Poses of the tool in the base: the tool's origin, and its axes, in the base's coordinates. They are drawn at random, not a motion.
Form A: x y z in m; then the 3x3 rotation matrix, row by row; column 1 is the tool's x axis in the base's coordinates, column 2 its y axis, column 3 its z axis. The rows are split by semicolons.
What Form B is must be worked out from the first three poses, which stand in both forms.
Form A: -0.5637 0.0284 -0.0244; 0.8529 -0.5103 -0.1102; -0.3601 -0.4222 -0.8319; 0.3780 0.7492 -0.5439
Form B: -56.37 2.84 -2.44; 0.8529 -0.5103 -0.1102; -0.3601 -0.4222 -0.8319; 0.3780 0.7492 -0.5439
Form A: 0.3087 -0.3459 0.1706; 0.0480 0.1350 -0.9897; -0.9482 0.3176 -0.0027; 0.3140 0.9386 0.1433
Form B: 30.87 -34.59 17.06; 0.0480 0.1350 -0.9897; -0.9482 0.3176 -0.0027; 0.3140 0.9386 0.1433
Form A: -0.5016 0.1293 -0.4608; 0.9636 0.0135 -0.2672; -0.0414 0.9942 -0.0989; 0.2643 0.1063 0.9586
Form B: -50.16 12.93 -46.08; 0.9636 0.0135 -0.2672; -0.0414 0.9942 -0.0989; 0.2643 0.1063 0.9586
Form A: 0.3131 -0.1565 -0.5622; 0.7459 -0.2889 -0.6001; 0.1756 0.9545 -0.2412; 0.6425 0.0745 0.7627
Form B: 31.31 -15.65 -56.22; 0.7459 -0.2889 -0.6001; 0.1756 0.9545 -0.2412; 0.6425 0.0745 0.7627
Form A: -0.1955 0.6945 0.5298; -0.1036 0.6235 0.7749; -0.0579 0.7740 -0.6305; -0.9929 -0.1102 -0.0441
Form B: -19.55 69.45 52.98; -0.1036 0.6235 0.7749; -0.0579 0.7740 -0.6305; -0.9929 -0.1102 -0.0441
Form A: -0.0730 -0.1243 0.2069; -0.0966 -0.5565 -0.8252; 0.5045 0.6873 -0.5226; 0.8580 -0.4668 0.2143
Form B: -7.30 -12.43 20.69; -0.0966 -0.5565 -0.8252; 0.5045 0.6873 -0.5226; 0.8580 -0.4668 0.2143
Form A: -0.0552 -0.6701 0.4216; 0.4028 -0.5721 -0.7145; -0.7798 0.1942 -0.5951; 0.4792 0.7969 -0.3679
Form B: -5.52 -67.01 42.16; 0.4028 -0.5721 -0.7145; -0.7798 0.1942 -0.5951; 0.4792 0.7969 -0.3679
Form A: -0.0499 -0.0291 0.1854; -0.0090 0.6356 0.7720; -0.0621 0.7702 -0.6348; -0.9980 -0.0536 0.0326
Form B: -4.99 -2.91 18.54; -0.0090 0.6356 0.7720; -0.0621 0.7702 -0.6348; -0.9980 -0.0536 0.0326
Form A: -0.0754 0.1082 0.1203; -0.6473 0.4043 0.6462; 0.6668 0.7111 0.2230; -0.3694 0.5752 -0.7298
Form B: -7.54 10.82 12.03; -0.6473 0.4043 0.6462; 0.6668 0.7111 0.2230; -0.3694 0.5752 -0.7298
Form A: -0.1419 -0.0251 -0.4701; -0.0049 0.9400 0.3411; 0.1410 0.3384 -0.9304; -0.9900 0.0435 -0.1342
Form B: -14.19 -2.51 -47.01; -0.0049 0.9400 0.3411; 0.1410 0.3384 -0.9304; -0.9900 0.0435 -0.1342
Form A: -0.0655 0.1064 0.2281; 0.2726 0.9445 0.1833; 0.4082 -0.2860 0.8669; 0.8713 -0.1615 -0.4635
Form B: -6.55 10.64 22.81; 0.2726 0.9445 0.1833; 0.4082 -0.2860 0.8669; 0.8713 -0.1615 -0.4635
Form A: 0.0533 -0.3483 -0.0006; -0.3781 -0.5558 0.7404; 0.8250 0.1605 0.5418; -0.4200 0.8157 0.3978
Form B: 5.33 -34.83 -0.06; -0.3781 -0.5558 0.7404; 0.8250 0.1605 0.5418; -0.4200 0.8157 0.3978
